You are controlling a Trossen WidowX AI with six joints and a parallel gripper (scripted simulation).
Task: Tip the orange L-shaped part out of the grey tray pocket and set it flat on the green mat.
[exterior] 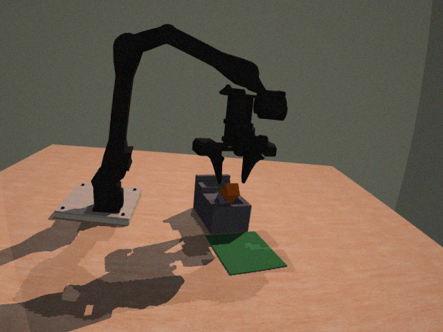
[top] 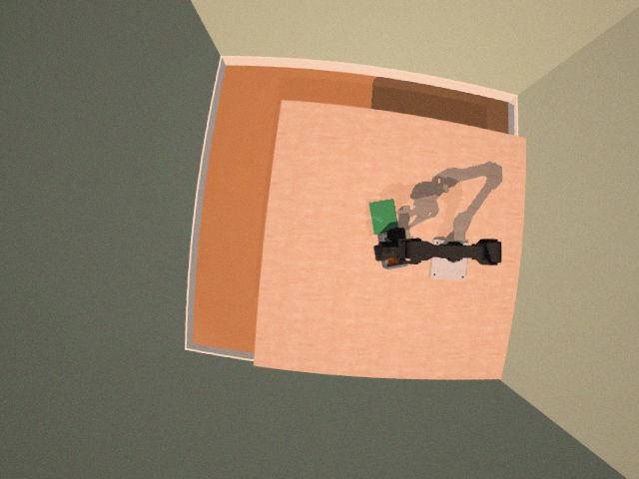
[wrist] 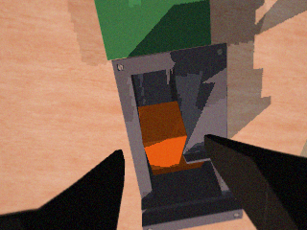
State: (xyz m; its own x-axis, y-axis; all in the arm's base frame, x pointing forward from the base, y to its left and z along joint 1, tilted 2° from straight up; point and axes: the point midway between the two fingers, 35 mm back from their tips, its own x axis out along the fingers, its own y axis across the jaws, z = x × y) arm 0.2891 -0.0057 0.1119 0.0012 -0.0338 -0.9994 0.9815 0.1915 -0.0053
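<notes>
My gripper tip is 6 cm above the orange L-shaped part, 3 cm to the right of it and 2 cm past it. Also, from my gripper tip: green mat: 14 cm to the right, 11 cm below, 1 cm ahead.
</notes>
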